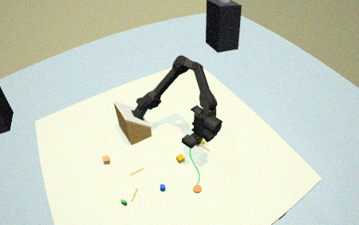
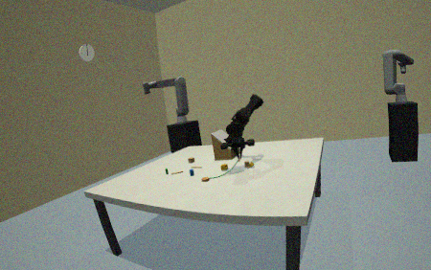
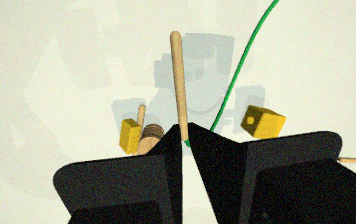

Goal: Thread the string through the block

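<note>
The thin wooden stick lies 1 cm ahead of my gripper tip and 1 cm to the left of it. The rest, counted from my gripper tip: yellow block: 2 cm ahead, 10 cm to the right, 5 cm below; then round wooden button: 21 cm ahead, 10 cm to the right, 5 cm below; then tan cylinder: 5 cm behind, 2 cm to the left, 4 cm below.
</note>
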